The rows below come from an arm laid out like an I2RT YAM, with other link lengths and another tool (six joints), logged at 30 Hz.
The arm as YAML. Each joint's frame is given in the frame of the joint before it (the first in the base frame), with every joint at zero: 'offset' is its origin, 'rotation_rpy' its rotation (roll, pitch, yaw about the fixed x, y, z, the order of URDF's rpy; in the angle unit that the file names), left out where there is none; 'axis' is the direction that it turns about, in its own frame. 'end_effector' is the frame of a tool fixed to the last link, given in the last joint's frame.
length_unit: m
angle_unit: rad
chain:
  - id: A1
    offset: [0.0, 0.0, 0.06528]
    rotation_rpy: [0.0, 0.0, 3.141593]
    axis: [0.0, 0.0, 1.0]
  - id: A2
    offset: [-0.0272, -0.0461, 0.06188]
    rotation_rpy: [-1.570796, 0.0, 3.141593]
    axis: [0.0, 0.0, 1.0]
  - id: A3
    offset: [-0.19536, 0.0, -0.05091]
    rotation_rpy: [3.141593, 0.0, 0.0]
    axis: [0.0, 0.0, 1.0]
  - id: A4
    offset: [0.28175, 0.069, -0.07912]
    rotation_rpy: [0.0, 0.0, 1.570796]
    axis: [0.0, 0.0, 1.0]
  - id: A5
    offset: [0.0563, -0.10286, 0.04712]
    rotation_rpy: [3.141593, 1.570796, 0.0]
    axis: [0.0, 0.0, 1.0]
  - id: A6
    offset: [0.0, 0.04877, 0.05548]
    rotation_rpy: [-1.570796, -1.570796, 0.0]
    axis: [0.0, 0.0, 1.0]
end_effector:
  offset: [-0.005, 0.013, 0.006]
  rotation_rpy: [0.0, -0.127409, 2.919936]
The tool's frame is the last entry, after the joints.
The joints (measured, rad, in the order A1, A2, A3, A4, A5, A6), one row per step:
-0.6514 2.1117 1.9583 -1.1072 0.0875 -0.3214
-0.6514 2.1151 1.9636 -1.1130 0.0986 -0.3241
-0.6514 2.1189 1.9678 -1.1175 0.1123 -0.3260
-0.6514 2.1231 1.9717 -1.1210 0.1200 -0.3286
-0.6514 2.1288 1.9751 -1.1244 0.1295 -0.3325
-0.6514 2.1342 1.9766 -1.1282 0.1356 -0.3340
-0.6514 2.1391 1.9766 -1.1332 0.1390 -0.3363
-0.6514 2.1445 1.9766 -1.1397 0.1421 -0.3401
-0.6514 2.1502 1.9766 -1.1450 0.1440 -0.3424
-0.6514 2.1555 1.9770 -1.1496 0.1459 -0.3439
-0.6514 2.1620 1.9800 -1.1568 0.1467 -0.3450
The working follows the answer.
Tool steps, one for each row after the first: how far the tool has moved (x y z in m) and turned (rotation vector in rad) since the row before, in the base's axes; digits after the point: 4 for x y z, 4 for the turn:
-0.0004 -0.0004 -0.0001 -0.0065 0.0102 -0.0008
-0.0005 -0.0006 -0.0006 -0.0082 0.0117 -0.0023
-0.0002 -0.0004 -0.0008 -0.0040 0.0082 0.0002
-0.0002 -0.0005 -0.0016 -0.0044 0.0111 0.0009
-0.0004 -0.0002 -0.0021 -0.0002 0.0101 -0.0003
-0.0006 0.0002 -0.0024 0.0031 0.0105 0.0012
-0.0008 0.0004 -0.0027 0.0044 0.0123 0.0028
-0.0006 0.0003 -0.0027 0.0049 0.0105 0.0017
-0.0005 0.0002 -0.0024 0.0041 0.0091 0.0010
-0.0005 0.0003 -0.0021 0.0058 0.0093 0.0009

Tool pose at each row, in the base's axes (x y z in m, rotation vector in rad; rounded; the steps above come from the unrounded poses):
0.3930 -0.2541 0.1691 2.8950 -0.1985 0.1181
0.3926 -0.2545 0.1691 2.8883 -0.1971 0.1036
0.3921 -0.2551 0.1685 2.8798 -0.1974 0.0869
0.3920 -0.2555 0.1677 2.8757 -0.1952 0.0755
0.3917 -0.2560 0.1661 2.8712 -0.1913 0.0600
0.3914 -0.2562 0.1640 2.8707 -0.1898 0.0455
0.3908 -0.2560 0.1616 2.8736 -0.1862 0.0304
0.3900 -0.2556 0.1589 2.8777 -0.1801 0.0129
0.3894 -0.2552 0.1562 2.8823 -0.1759 -0.0023
0.3889 -0.2550 0.1538 2.8860 -0.1730 -0.0156
0.3885 -0.2547 0.1517 2.8913 -0.1702 -0.0294

